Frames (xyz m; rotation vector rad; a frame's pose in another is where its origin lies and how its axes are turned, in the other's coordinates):
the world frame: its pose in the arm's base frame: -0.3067 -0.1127 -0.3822 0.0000 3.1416 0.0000
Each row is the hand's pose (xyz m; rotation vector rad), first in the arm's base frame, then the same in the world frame.
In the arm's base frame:
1: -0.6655 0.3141 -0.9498 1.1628 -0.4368 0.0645
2: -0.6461 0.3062 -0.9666 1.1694 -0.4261 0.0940
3: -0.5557 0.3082 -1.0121 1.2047 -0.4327 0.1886
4: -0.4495 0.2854 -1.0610 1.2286 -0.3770 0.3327
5: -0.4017 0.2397 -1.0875 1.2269 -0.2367 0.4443
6: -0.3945 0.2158 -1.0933 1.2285 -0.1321 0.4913
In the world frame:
1: 0.3588 0.4268 0.5676 0.0842 2.2664 -1.5187
2: 0.3394 0.4189 0.5844 0.1231 2.2691 -1.5308
3: 0.2490 0.4209 0.6299 0.2454 2.2286 -1.5674
4: 0.1428 0.3981 0.6788 0.4375 2.2320 -1.6156
5: 0.0950 0.3524 0.7053 0.6061 2.3164 -1.6738
6: 0.0878 0.3285 0.7111 0.6895 2.3804 -1.7240

